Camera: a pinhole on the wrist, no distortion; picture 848 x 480 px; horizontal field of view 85.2 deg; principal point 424.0 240.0 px. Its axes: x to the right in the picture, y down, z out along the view. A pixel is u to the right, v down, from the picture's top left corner.
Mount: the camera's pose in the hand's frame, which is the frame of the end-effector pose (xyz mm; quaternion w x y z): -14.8 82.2 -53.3 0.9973 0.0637 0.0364 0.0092
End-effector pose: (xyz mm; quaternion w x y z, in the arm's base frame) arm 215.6 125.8 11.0 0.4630 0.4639 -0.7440 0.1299
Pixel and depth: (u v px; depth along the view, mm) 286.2 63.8 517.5
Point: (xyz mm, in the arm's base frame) 129.3 -176.0 -374.8
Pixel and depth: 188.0 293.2 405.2
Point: -25.5 44.9 -325.5
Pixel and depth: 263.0 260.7 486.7
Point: -46.5 -44.8 -338.4
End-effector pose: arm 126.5 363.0 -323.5 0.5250 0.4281 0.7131 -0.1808
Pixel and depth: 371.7 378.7 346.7
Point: 423.3 214.2 -386.8
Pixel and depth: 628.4 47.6 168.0
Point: 173.6 320.0 -428.4
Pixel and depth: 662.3 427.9 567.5
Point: 604.7 270.7 -760.2
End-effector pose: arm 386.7 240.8 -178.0 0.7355 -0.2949 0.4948 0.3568
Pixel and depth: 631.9 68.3 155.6
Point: 444.1 329.7 -212.1
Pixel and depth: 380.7 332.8 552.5
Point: 545.0 706.1 9.8
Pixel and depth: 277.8 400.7 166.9
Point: 340.0 391.7 -93.5
